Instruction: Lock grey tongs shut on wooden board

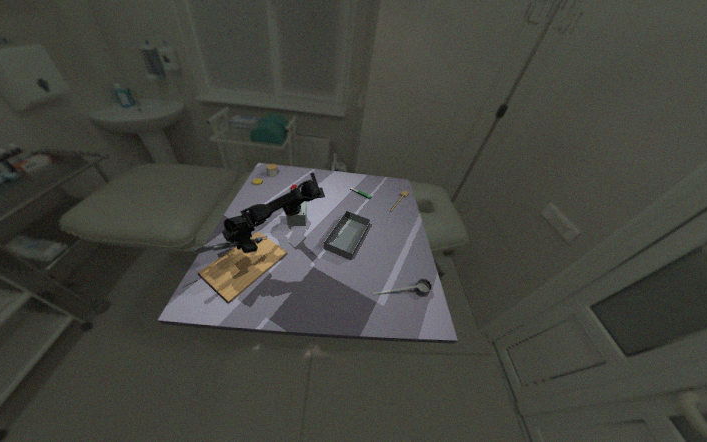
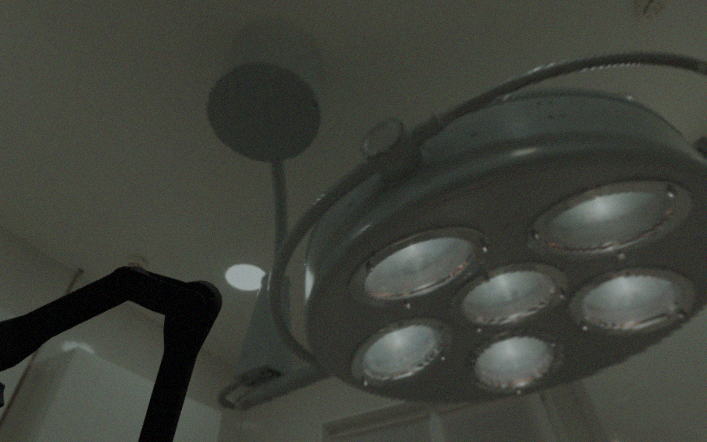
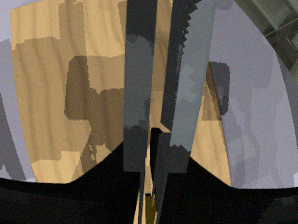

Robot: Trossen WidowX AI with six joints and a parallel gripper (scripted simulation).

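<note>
Right now my gripper tip is 11 cm above the wooden board and 1 cm short of it. Round my gripper tip: dark spatula: 73 cm to the left, 28 cm ahead, 11 cm below; then roasting tin: 53 cm ahead, 25 cm to the left, 9 cm below.
</note>
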